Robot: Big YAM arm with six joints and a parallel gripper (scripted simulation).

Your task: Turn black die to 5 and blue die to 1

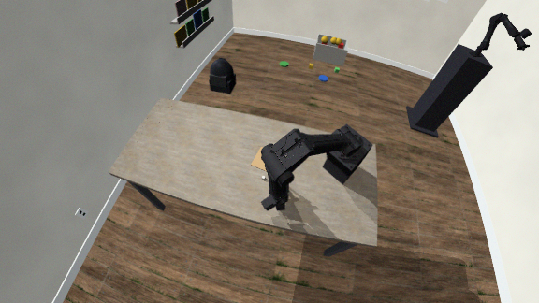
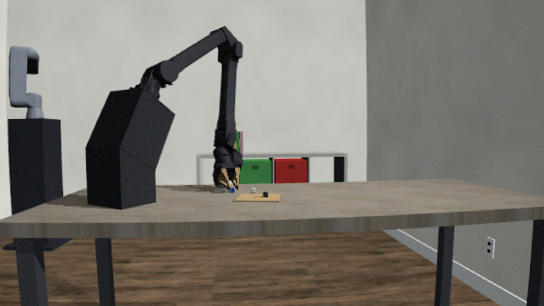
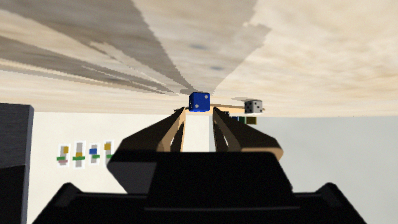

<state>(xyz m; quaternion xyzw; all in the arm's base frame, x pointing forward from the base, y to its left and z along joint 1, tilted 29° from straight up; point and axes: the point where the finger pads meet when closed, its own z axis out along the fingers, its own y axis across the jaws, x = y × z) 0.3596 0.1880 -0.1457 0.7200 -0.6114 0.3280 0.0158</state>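
My gripper is now 10 mm to the right of the blue die and 10 mm above it. The rest, counted from my hand: black die 110 mm ahead, 120 mm to the right, 10 mm below; then white die 70 mm ahead, 10 mm below; then tan mat 90 mm ahead, 120 mm to the right, 20 mm below.
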